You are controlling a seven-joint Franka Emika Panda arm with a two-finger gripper.
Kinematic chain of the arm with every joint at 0, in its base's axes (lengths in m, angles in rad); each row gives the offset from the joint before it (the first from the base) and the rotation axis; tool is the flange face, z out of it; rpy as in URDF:
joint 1: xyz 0 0 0.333 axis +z
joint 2: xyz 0 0 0 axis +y
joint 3: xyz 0 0 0.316 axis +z
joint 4: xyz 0.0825 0 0 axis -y
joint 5: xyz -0.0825 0 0.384 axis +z
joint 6: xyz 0 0 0 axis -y
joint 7: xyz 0.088 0 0 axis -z
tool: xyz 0 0 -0.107 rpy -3.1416 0 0
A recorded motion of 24 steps. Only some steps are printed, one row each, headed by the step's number.
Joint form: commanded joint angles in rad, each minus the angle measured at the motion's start. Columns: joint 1, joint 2, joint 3, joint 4, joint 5, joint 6, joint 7.
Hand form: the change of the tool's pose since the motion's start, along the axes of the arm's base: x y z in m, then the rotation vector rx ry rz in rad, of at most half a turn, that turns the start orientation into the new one. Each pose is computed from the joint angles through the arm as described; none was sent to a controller.
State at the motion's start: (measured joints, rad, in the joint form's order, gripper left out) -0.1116 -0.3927 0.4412 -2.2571 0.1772 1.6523 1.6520
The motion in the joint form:
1: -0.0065 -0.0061 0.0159 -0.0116 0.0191 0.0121 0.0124
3: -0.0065 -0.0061 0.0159 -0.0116 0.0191 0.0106 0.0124
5: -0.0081 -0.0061 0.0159 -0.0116 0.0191 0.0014 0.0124
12: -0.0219 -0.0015 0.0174 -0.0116 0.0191 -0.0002 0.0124
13: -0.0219 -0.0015 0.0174 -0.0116 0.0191 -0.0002 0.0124
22: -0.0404 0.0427 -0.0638 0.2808 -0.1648 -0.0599 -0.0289
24: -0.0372 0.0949 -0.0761 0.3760 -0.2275 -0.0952 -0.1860
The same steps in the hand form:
1: -0.0028 0.0049 -0.0035 0.0074 -0.0024 -0.0121
3: -0.0030 0.0049 -0.0036 0.0070 -0.0009 -0.0120
5: -0.0038 0.0040 -0.0041 0.0047 0.0080 -0.0136
12: -0.0013 -0.0008 -0.0060 0.0044 0.0141 -0.0260
13: -0.0013 -0.0008 -0.0060 0.0044 0.0141 -0.0260
22: 0.0461 -0.0387 0.1133 -0.0700 -0.2040 -0.0005
24: 0.0624 -0.0472 0.1347 -0.0879 -0.2063 0.1591

